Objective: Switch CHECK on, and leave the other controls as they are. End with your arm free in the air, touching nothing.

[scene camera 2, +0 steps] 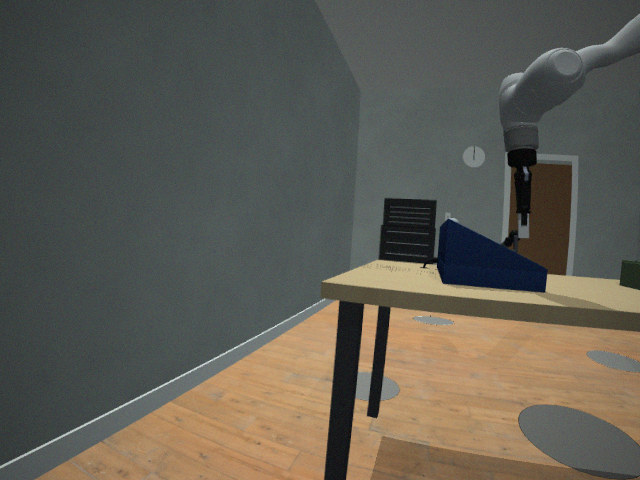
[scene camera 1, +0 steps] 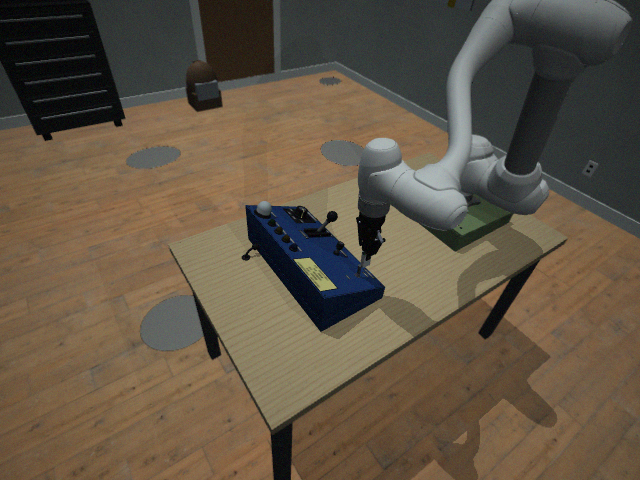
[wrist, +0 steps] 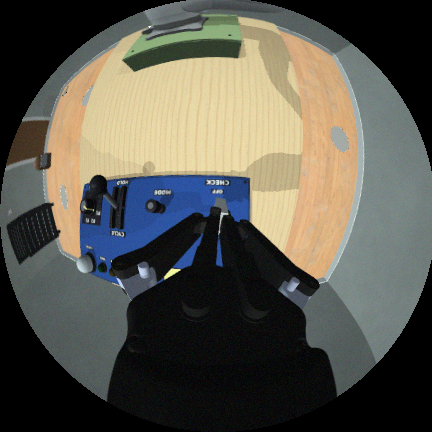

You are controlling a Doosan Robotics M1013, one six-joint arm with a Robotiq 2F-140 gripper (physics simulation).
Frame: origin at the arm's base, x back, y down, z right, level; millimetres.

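Seen in the pictures: gripper, fingertip midpoint: (scene camera 2: 523, 238) (scene camera 1: 365, 264) (wrist: 218, 205).
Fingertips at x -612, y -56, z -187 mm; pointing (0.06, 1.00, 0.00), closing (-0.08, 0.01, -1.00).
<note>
Offsets run from my fingertips to a thing's middle. "spot": to the spot under its first point.
The blue control box @[dx -90, dy +50, dz +180 mm] (scene camera 1: 310, 248) (scene camera 2: 485, 263) (wrist: 185, 225) stands on the table. Its CHECK switch @[dx -18, dy +18, dz +4 mm] (scene camera 1: 358, 270) is near the box's right end in scene camera 1. In the wrist view the words CHECK and OFF show, and my fingers hide most of the switch. I cannot tell which way its lever leans. My gripper (scene camera 1: 366, 259) (scene camera 2: 523, 229) (wrist: 218, 205) is shut and empty, pointing down. Its fingertips are right at the CHECK lever in scene camera 1 and above the sloped face in scene camera 2. Whether they touch the lever is not clear.
The MODE knob @[dx -13, dy +11, dz +124 mm] (scene camera 1: 339, 246) (wrist: 154, 205) and the HOLD/CYCLE lever with its black ball @[dx +31, dy -12, dz +246 mm] (scene camera 1: 331, 216) (wrist: 98, 184) stand up beside the switch. A white dome @[spot: dx -193, dy -58, dz +349 mm] (scene camera 1: 263, 208) (wrist: 86, 263) is at the far end. A green box (scene camera 1: 467, 227) (wrist: 187, 50) stands near the arm's base.
</note>
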